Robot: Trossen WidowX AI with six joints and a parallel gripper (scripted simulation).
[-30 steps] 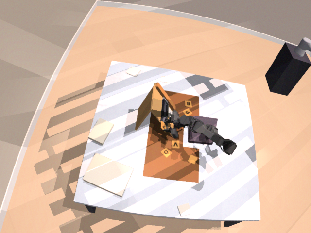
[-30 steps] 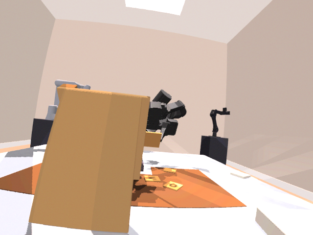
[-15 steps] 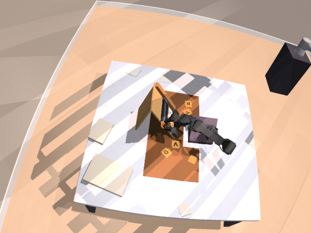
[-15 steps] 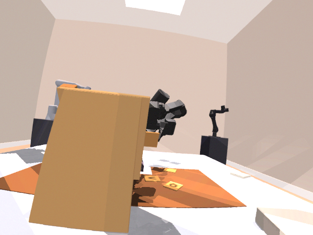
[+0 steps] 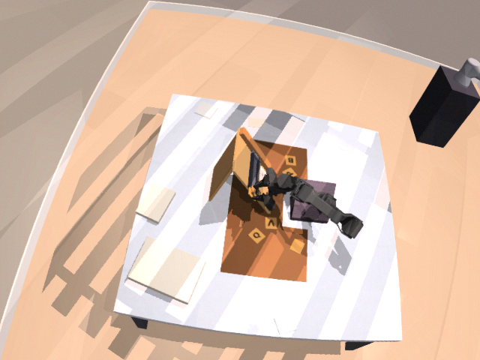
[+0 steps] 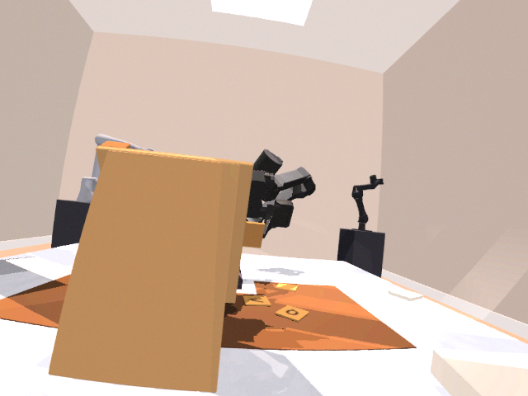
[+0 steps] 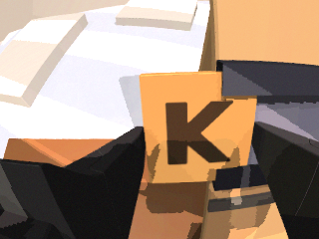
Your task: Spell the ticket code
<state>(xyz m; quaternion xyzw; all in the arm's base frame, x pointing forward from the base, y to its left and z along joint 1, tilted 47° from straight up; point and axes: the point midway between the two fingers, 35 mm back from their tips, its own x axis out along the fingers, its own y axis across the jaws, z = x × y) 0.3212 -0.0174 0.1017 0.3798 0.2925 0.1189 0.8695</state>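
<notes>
Right now the white ticket is 5 cm behind my gripper tip, 16 cm to the right of it and 8 cm below it. Also, from my gripper tip: k tile: right at my gripper tip; v tile: 12 cm behind, 4 cm to the left, 17 cm below; q tile: 6 cm behind, 12 cm to the left, 17 cm below.
</notes>
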